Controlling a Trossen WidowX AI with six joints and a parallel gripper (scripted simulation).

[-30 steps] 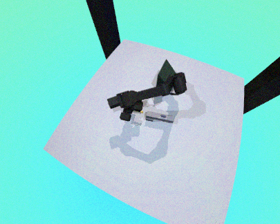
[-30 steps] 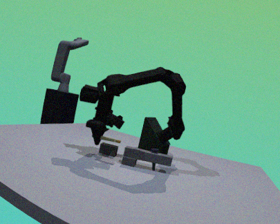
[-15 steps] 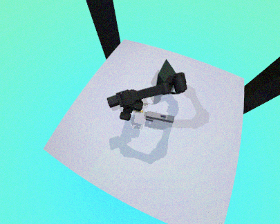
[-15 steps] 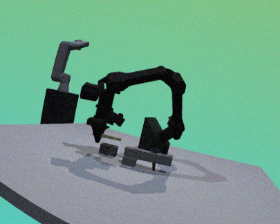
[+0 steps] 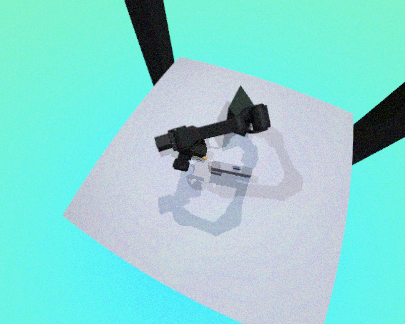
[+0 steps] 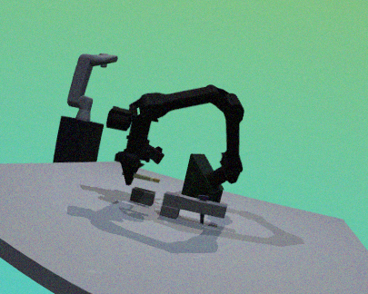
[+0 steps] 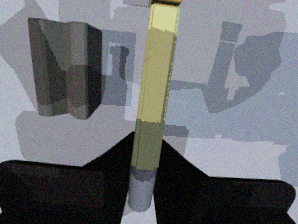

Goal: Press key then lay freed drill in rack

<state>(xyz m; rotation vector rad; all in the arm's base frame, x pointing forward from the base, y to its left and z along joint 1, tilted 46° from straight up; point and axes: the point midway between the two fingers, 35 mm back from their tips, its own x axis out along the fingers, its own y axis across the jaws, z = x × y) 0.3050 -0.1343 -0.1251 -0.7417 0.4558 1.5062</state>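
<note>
My gripper tip is now 40 mm to the right of the drill, 30 mm below it and 10 mm past it. From my gripper tip the other things lie so: key: 230 mm to the left, 30 mm behind, 10 mm below; rack: 70 mm behind, 40 mm below, 20 mm to the left.
</note>
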